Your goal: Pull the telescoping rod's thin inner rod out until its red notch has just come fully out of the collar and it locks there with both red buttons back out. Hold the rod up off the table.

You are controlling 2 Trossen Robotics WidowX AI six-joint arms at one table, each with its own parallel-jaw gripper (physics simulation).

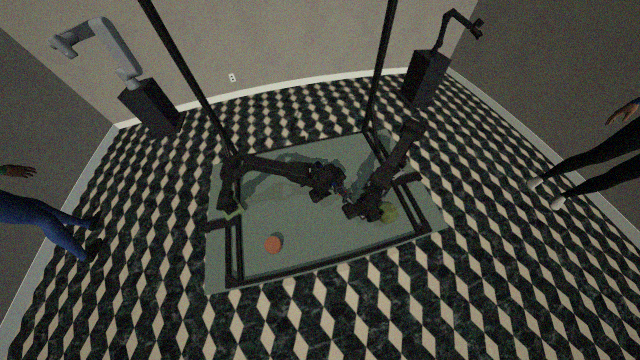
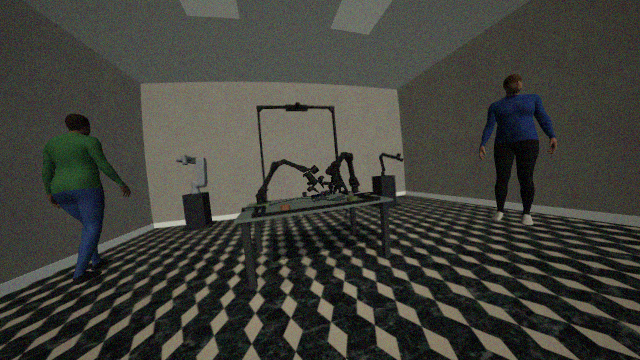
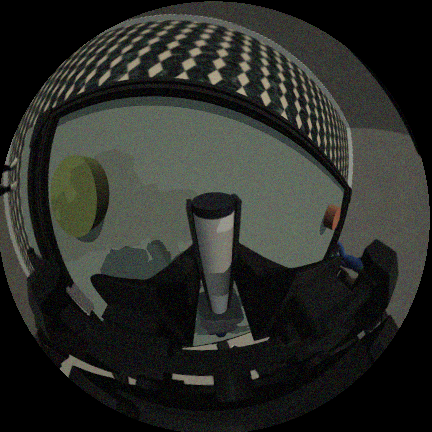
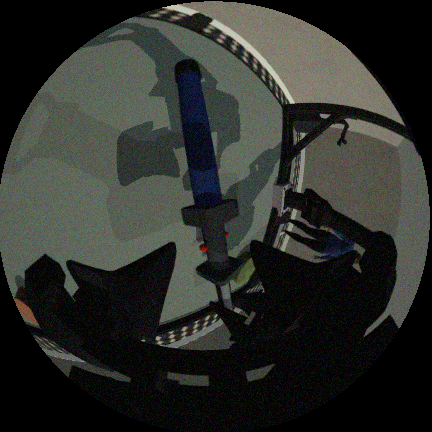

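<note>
The telescoping rod has a blue outer tube [image 4: 197, 132], a grey collar [image 4: 213, 225] and a thin pale inner rod [image 4: 225, 296] [image 3: 213, 250]. It hangs above the table [image 1: 311, 228] between the two grippers [image 1: 341, 193]. Two red buttons [image 4: 203, 247] [image 4: 226, 234] stick out of the collar's sides. My left gripper [image 3: 213, 244] [image 1: 352, 206] is shut on the inner rod near its dark end cap. My right gripper [image 4: 212, 246] [image 1: 333, 188] is open. Its fingers stand apart on either side of the collar and do not touch it.
A green disc [image 1: 388, 213] [image 3: 76, 195] lies on the table beside the left gripper. An orange disc [image 1: 273, 245] [image 3: 332, 216] lies near the front left. A black frame rail [image 1: 318, 266] runs around the table. A person [image 2: 491, 143] stands far off to the right.
</note>
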